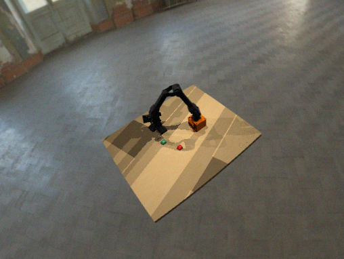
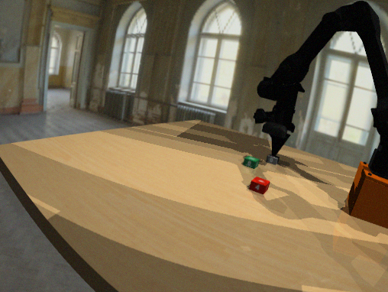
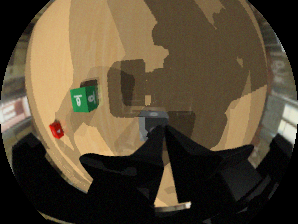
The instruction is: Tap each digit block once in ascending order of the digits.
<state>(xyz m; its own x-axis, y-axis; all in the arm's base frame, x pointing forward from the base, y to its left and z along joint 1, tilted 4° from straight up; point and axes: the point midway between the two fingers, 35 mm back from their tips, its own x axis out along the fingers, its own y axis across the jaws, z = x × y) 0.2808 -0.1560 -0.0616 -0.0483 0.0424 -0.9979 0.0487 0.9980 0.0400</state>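
My gripper tip is 10 mm to the right of the grey block and 10 mm above it. Round my gripper tip: red block (240 mm to the left, 20 mm behind, 10 mm below); green block (110 mm to the left, 40 mm ahead, 10 mm below).
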